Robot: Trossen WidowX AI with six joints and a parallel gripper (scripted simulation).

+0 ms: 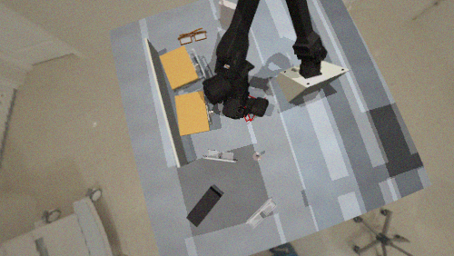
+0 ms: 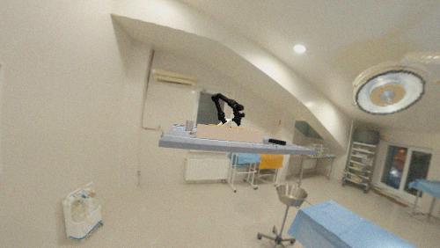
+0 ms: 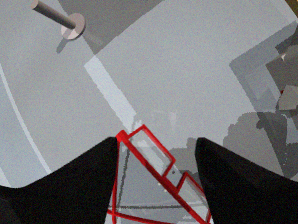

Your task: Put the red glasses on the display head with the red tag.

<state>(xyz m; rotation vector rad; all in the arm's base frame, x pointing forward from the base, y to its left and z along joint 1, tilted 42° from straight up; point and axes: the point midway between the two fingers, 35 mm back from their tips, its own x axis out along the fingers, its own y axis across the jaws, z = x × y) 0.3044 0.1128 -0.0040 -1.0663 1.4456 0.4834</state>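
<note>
Now: the round peg 4 cm behind my gripper tip, 18 cm to the left of it and 10 cm below it. The rest, counted from my gripper tip: upright board: 31 cm ahead, 15 cm to the right, 7 cm below; then grey block: 7 cm behind, 53 cm to the right, 7 cm below; then dark case: 24 cm ahead, 34 cm to the left, 10 cm below.
</note>
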